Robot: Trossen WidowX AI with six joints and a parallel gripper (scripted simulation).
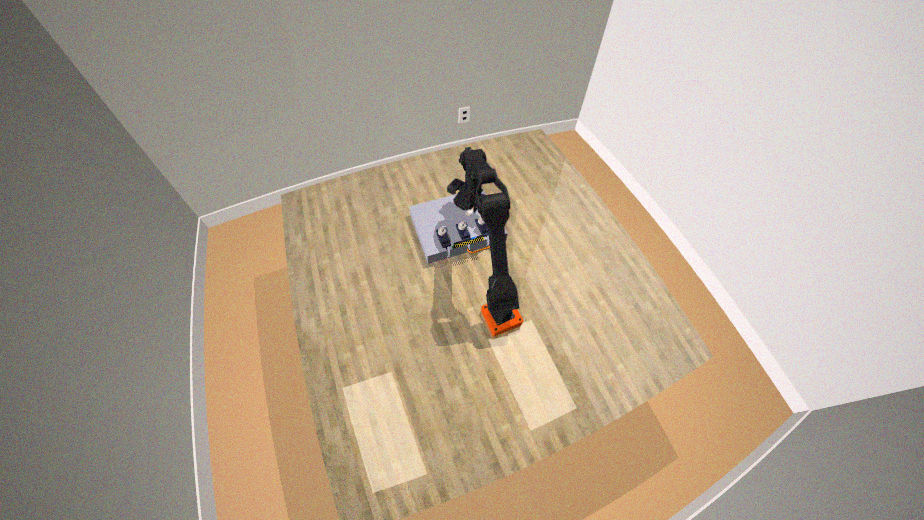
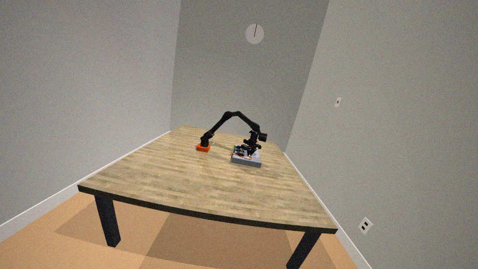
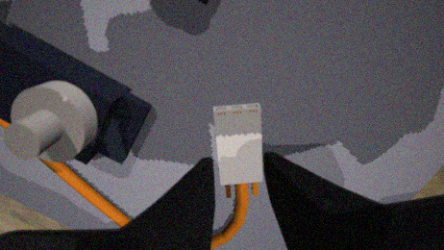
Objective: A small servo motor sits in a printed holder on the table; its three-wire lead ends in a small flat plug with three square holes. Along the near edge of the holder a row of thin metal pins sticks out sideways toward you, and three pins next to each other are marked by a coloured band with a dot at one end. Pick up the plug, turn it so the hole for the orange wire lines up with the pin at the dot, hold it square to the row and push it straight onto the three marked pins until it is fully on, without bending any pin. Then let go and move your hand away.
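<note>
The blue band lies 130 mm behind my gripper tip, 60 mm to the left of it and 20 mm above it. From my gripper tip the other things lie so: grey holder (60 mm to the left, 30 mm below, 30 mm ahead); then pale dot (130 mm behind, 50 mm to the left, 20 mm above); then green board (130 mm behind, 80 mm to the left).
</note>
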